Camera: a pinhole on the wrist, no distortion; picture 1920 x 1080 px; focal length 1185.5 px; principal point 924.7 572.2 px. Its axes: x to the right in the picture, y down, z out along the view. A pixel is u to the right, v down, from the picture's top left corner.
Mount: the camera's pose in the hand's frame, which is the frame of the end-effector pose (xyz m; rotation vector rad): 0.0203 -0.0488 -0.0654 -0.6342 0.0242 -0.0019
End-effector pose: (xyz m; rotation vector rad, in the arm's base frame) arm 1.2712 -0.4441 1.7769 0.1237 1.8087 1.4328
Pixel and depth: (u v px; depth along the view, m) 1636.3 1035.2 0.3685
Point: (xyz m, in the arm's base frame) 1.0840 -0.1038 1.8839
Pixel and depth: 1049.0 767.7 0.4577
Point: 1.2721 -0.1043 1.9690
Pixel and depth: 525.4 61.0 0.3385
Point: 1.5021 -0.2477 1.8423
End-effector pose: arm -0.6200 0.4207 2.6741 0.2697 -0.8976 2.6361
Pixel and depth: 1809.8 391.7 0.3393
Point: -0.9052 0.2687 2.8763
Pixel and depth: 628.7 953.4 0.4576
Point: -0.6565 0.0102 2.6315
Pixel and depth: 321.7 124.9 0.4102
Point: -0.4581 0.0981 2.8664
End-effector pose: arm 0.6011 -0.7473 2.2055 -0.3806 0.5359 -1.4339
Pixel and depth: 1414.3 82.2 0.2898
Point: 0.7621 -0.9071 2.3690
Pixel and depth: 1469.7 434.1 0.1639
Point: 0.6756 -0.8478 2.2388
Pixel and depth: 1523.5 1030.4 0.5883
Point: 1.1648 -1.0402 2.1215
